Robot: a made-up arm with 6 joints.
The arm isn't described. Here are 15 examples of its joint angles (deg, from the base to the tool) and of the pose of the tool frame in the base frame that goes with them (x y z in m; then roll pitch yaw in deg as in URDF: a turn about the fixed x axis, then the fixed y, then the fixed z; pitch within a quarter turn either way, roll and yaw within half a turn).
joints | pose
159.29 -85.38 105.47 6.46 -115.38 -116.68 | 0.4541 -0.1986 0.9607 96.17 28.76 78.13
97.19 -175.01 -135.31 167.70 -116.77 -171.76 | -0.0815 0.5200 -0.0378 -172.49 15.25 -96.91
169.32 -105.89 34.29 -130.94 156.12 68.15 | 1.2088 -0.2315 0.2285 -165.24 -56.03 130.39
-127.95 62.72 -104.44 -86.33 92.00 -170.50 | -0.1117 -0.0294 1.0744 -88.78 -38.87 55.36
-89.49 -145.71 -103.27 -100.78 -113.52 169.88 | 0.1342 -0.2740 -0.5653 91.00 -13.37 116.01
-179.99 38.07 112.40 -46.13 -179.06 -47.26 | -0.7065 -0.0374 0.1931 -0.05 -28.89 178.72
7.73 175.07 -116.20 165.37 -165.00 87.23 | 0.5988 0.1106 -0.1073 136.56 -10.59 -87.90
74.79 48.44 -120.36 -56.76 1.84 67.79 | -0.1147 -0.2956 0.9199 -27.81 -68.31 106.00
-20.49 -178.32 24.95 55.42 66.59 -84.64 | -0.3486 0.2545 -1.0801 97.85 -26.97 -163.64
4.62 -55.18 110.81 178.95 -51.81 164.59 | 0.1745 0.0487 0.9801 -138.18 66.30 -131.91
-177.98 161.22 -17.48 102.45 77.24 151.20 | -0.6671 -0.1609 -0.9748 -93.42 25.82 163.03
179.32 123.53 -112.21 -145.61 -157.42 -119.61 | -0.6946 -0.0508 0.4909 165.40 0.90 -28.06
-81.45 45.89 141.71 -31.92 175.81 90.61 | 0.0869 -0.3637 0.0586 2.23 -4.03 40.85
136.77 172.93 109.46 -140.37 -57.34 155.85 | 0.4299 -0.5319 -0.1709 -32.45 -27.42 136.70
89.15 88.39 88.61 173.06 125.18 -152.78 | -0.0352 0.7651 -0.4169 29.81 44.60 135.59
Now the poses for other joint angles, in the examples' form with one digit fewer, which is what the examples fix.
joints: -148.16 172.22 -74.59 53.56 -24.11 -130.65
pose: -0.775 -0.482 -0.491 -83.0 12.7 104.1
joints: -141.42 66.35 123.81 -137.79 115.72 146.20
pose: -0.438 -0.313 -0.199 -63.6 45.9 108.7
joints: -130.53 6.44 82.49 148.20 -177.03 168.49
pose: -0.429 -0.552 0.877 -100.2 -69.3 -29.4
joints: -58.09 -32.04 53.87 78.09 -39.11 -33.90
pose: -0.052 0.028 1.538 37.8 -13.5 -26.1
